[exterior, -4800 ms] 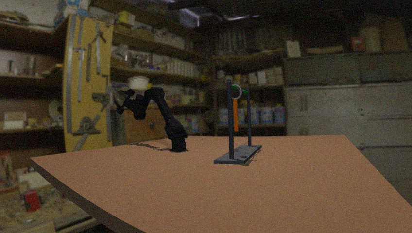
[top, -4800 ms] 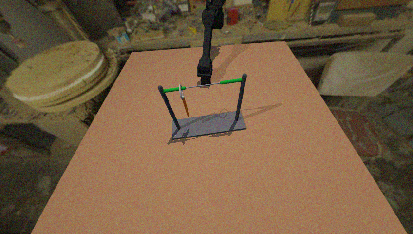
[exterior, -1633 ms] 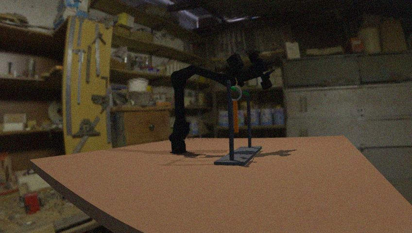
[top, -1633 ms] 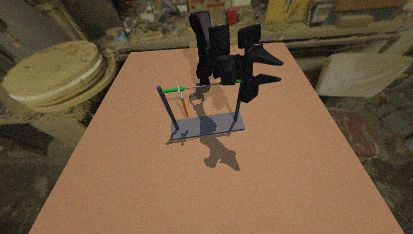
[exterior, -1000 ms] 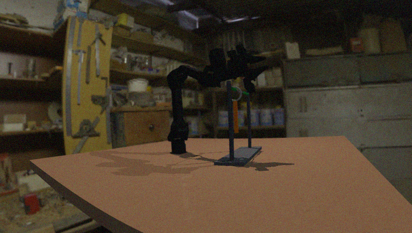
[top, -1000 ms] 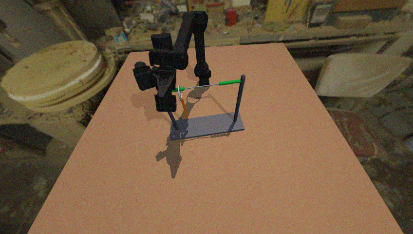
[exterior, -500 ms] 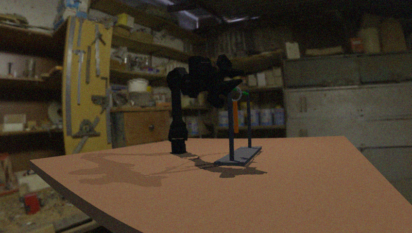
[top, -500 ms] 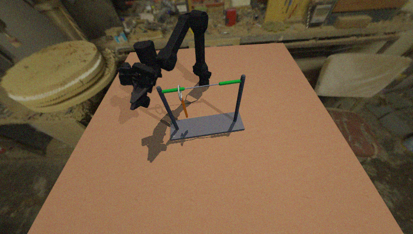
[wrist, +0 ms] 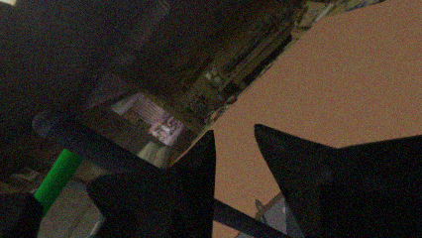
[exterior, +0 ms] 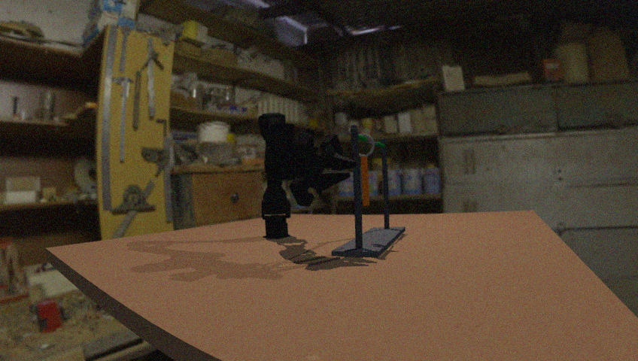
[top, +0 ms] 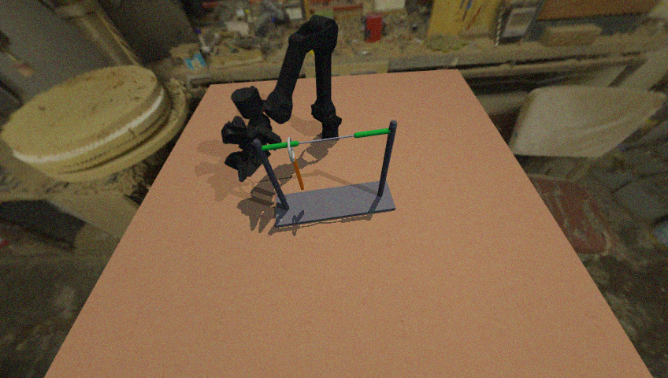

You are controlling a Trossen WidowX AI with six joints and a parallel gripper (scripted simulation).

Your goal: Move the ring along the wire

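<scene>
Right now the ring with orange handle is 3 cm behind my gripper tip, 13 cm to the left of it and 2 cm above it.
</scene>
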